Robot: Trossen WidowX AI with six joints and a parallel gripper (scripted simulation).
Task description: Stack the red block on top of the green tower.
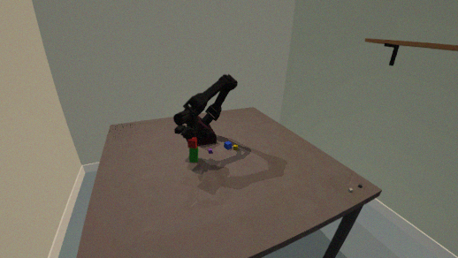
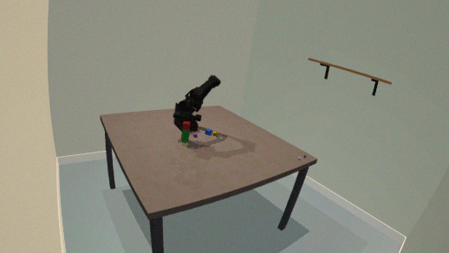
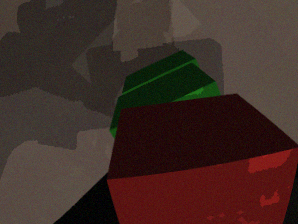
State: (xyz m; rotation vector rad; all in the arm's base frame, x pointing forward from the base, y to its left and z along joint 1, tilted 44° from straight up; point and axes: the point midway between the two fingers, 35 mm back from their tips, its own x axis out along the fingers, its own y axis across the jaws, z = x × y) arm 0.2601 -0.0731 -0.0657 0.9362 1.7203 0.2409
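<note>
The red block is 2 cm above my gripper tip. From my gripper tip the other things lie so: tiny purple block (6 cm behind, 10 cm to the left, 9 cm below); small yellow block (6 cm behind, 26 cm to the left, 8 cm below); blue block (9 cm behind, 22 cm to the left, 8 cm below).
</note>
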